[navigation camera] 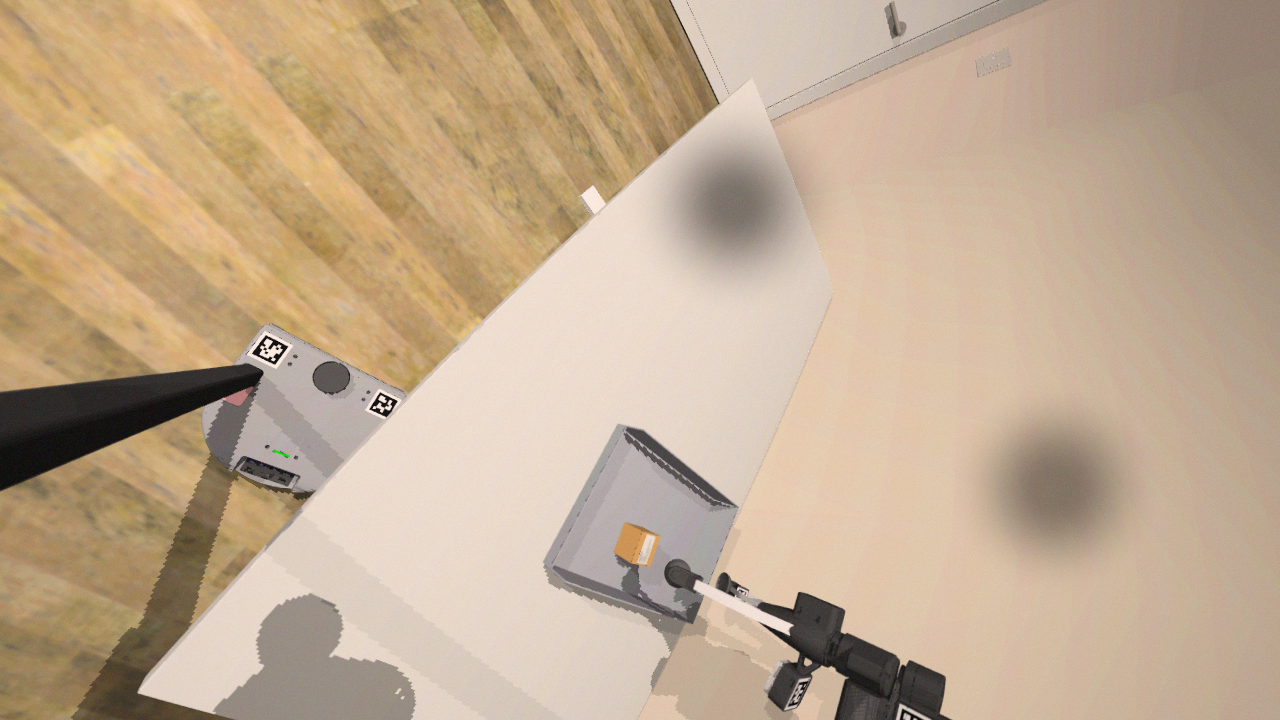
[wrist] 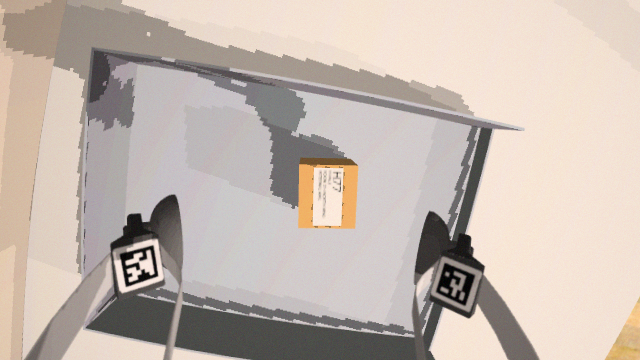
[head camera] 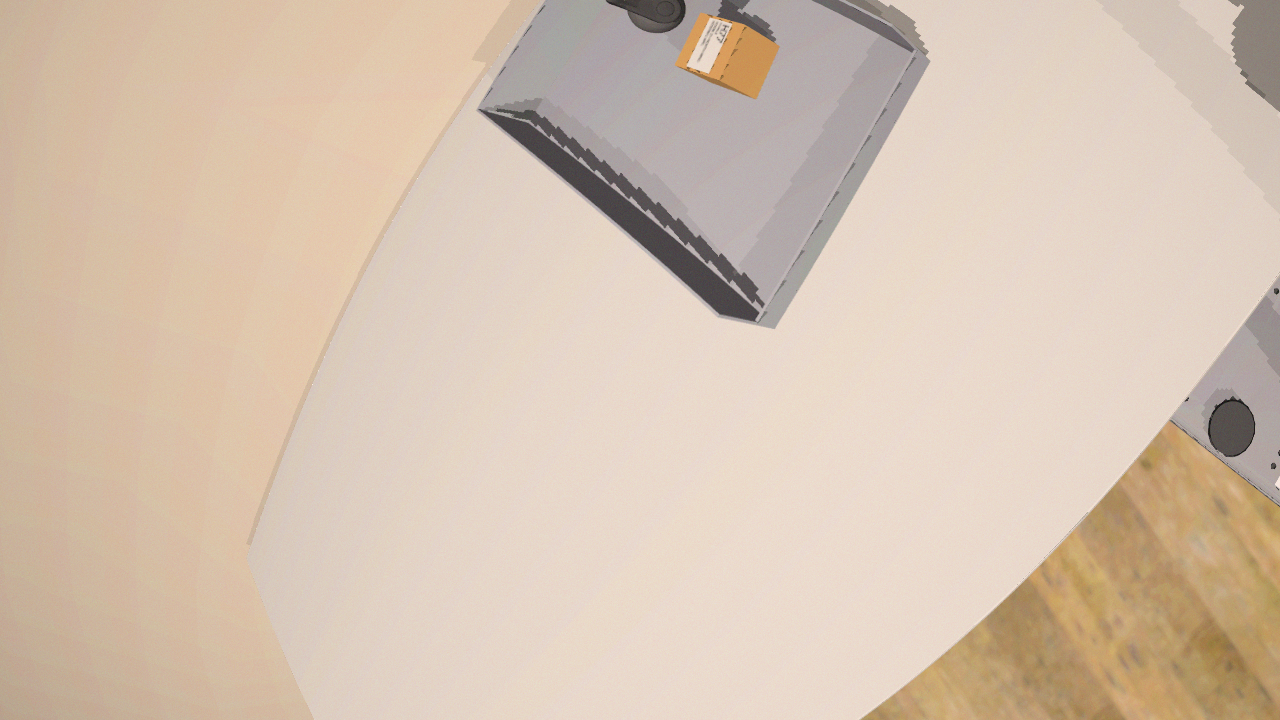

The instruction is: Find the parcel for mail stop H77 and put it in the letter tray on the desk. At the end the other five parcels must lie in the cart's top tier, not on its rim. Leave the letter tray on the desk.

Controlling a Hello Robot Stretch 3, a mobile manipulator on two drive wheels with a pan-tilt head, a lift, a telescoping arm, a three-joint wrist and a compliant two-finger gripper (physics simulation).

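Pixels of known places: gripper, fingertip midpoint: (navigation camera: 693, 574); robot's base at its link origin: (navigation camera: 330, 375) (head camera: 1229, 425).
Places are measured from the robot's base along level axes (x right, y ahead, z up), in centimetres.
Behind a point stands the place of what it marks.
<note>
An orange parcel (head camera: 748, 60) @(y -2.2, x 49.7, z 75.1 cm) (navigation camera: 631, 542) @(y -1.9, x 49.6, z 75.7 cm) (wrist: 327, 195) with a white label reading H77 lies on the floor of the grey letter tray (head camera: 680, 241) @(y 14.4, x 49.8, z 72.3 cm) (navigation camera: 586, 501) @(y 1.7, x 37.4, z 74.5 cm) (wrist: 240, 260). It touches none of the tray's walls. The tray stands on the desk (head camera: 581, 465) @(y 34.6, x 48.7, z 72.0 cm) (navigation camera: 537, 358) @(y 17.8, x 19.4, z 72.0 cm) (wrist: 560, 210), near one edge. My gripper (wrist: 301, 230) @(y -2.2, x 54.2, z 86.7 cm) is open, its fingers wide apart, above the tray and clear of the parcel. In the head camera view part of one fingertip shows at the top edge. The cart and the other five parcels do not show.
My base (head camera: 1253, 385) @(y -6.1, x 0.0, z 16.0 cm) (navigation camera: 299, 411) @(y -9.3, x -1.5, z 16.0 cm) stands beside the desk's long edge, on the wooden floor (head camera: 1074, 608) @(y 37.5, x 6.6, z 0.0 cm) (navigation camera: 313, 179) @(y 41.8, x -31.2, z 0.0 cm). The black mast (navigation camera: 116, 407) @(y -4.9, x -11.9, z 84.8 cm) shows at the left of the navigation camera view. A door (navigation camera: 823, 40) @(y 218.6, x 65.4, z 62.4 cm) and a pale wall (navigation camera: 1074, 268) @(y 102.5, x 111.0, z 137.4 cm) lie beyond the desk.
</note>
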